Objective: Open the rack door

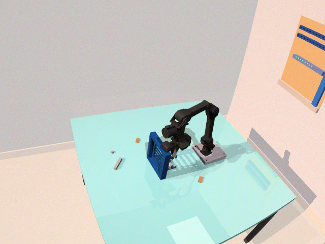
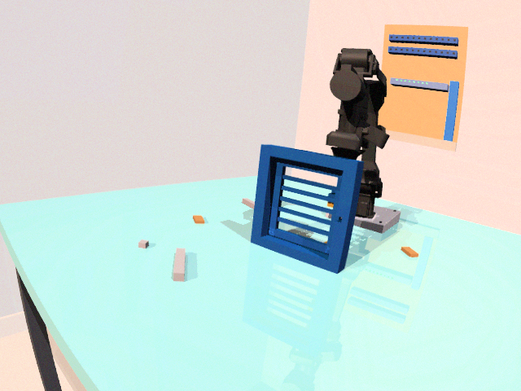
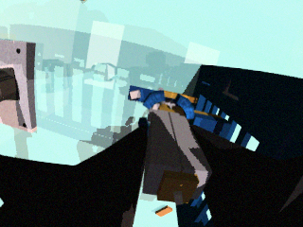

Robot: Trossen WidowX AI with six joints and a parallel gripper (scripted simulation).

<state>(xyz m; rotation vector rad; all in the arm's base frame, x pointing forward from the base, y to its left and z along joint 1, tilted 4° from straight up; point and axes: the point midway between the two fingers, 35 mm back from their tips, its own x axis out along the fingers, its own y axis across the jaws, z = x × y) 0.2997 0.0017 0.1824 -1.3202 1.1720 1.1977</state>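
Now: gripper tip 30 mm above the handle and 10 mm to the left of it. Also, from my gripper tip: small cube 300 mm to the right, 250 mm ahead, 150 mm below.
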